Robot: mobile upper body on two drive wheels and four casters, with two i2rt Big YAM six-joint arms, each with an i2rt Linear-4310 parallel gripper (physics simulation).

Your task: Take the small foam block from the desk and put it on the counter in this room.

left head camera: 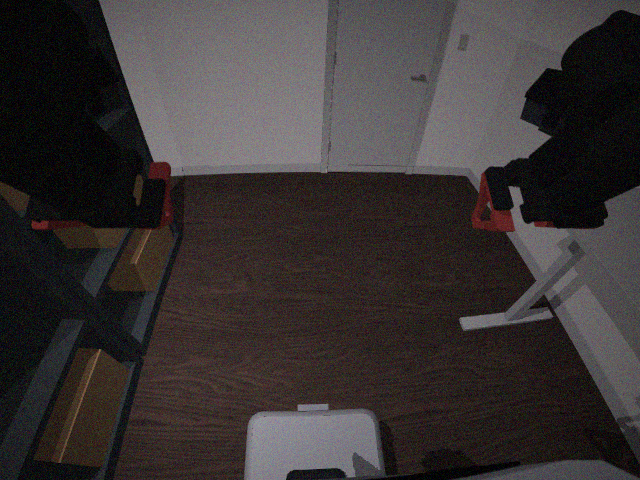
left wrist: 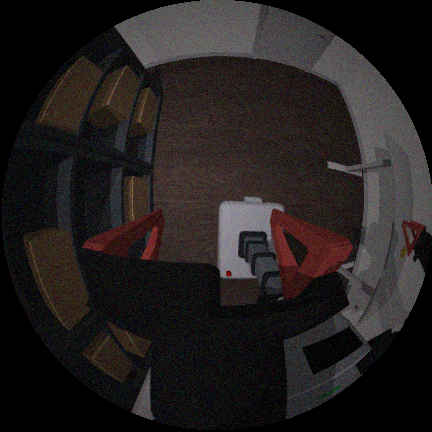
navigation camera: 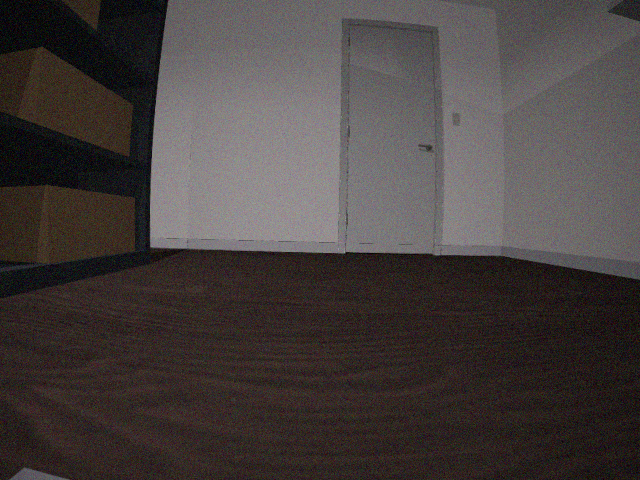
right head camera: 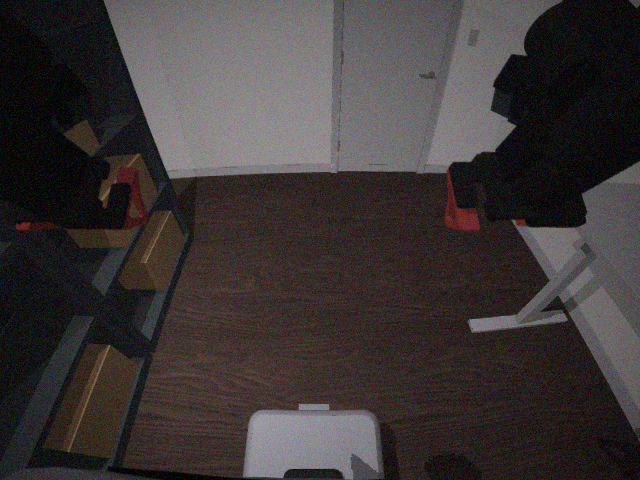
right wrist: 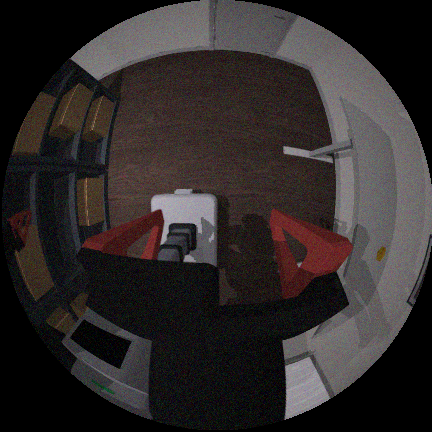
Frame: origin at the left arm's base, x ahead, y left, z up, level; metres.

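Seen in the pictures: left gripper, fingertip midpoint: (left head camera: 134, 218) (left wrist: 216, 214) (right head camera: 113, 219) (right wrist: 26, 211); right gripper, fingertip midpoint: (left head camera: 505, 222) (left wrist: 406, 222) (right head camera: 482, 221) (right wrist: 216, 214).
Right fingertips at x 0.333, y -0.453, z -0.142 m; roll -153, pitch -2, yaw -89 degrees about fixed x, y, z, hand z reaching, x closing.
Note:
Offsets run from my right fingertips to a thing's top centre. "spot": to the spot under its first point. Level surfaces: height alone.
The small yellow foam block @(0.303 m back, 1.113 m right, 0.273 m down) (right wrist: 381, 253) lies on the grey desk @(0.318 m down) (right wrist: 375, 170) at the right of the right wrist view. Part of the block (left wrist: 403, 252) also shows at the right edge of the left wrist view, beside the other arm's red finger. My left gripper (left wrist: 216, 214) (left head camera: 103, 223) is open and empty, high in front of the shelving. My right gripper (right wrist: 216, 214) (left head camera: 519, 227) is open and empty, above the floor and apart from the block. The head views show a desk leg @(spot: 0.432 m ahead, 1.017 m right, 0.908 m down) (left head camera: 540, 291) (right head camera: 550, 289) at the right. I cannot make out a counter.
A dark shelf unit (left head camera: 118, 328) (navigation camera: 142, 170) with brown boxes (left head camera: 85, 408) (navigation camera: 82, 108) runs along the left. A closed door (left head camera: 382, 103) (navigation camera: 392, 155) is in the far wall. My white base (left head camera: 315, 439) shows at the bottom. A blind-covered window @(spot: 1.692 m back, 0.909 m right, 0.029 m up) (right wrist: 307, 385) is at the lower right.

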